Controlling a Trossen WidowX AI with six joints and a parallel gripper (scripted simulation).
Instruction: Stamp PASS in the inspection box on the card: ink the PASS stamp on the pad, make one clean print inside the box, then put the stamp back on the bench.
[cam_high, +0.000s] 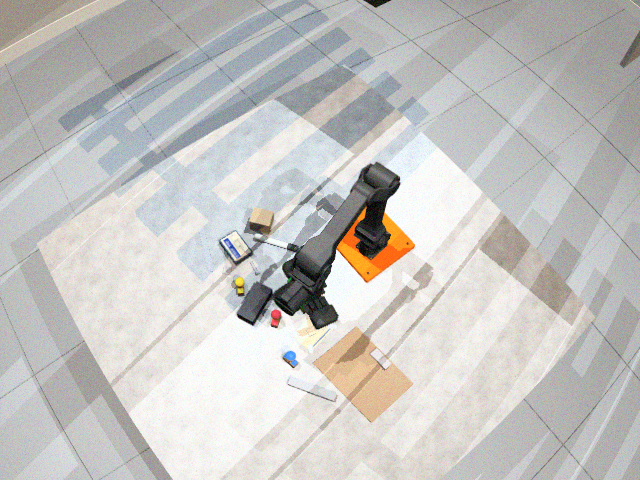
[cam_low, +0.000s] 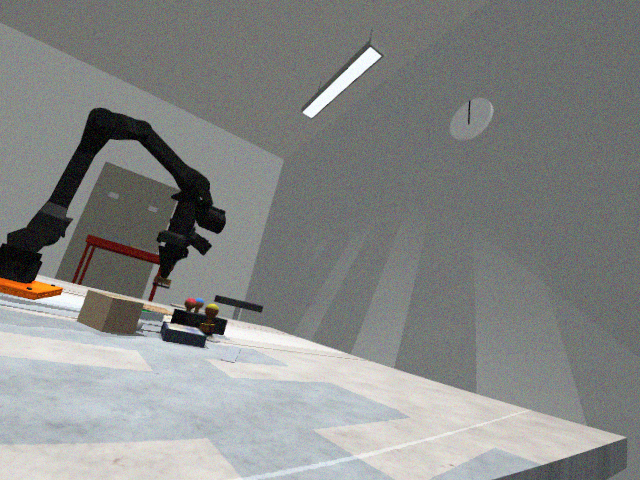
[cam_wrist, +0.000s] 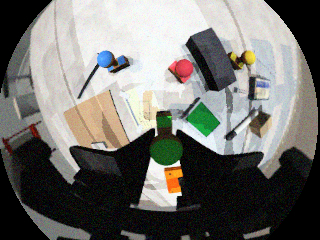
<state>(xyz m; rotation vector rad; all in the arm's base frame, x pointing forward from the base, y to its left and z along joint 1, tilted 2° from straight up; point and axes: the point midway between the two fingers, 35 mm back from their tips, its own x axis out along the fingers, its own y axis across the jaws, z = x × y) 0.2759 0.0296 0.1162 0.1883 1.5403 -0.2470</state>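
Right now the cream card is 10 cm below my gripper tip, 4 cm to the left of it and 2 cm ahead of it. The rest, counted from my gripper tip: green ink pad (9 cm to the right, 9 cm below, 4 cm behind); then red stamp (7 cm below, 7 cm ahead, 5 cm to the right); then green-knobbed stamp (right at my gripper tip).
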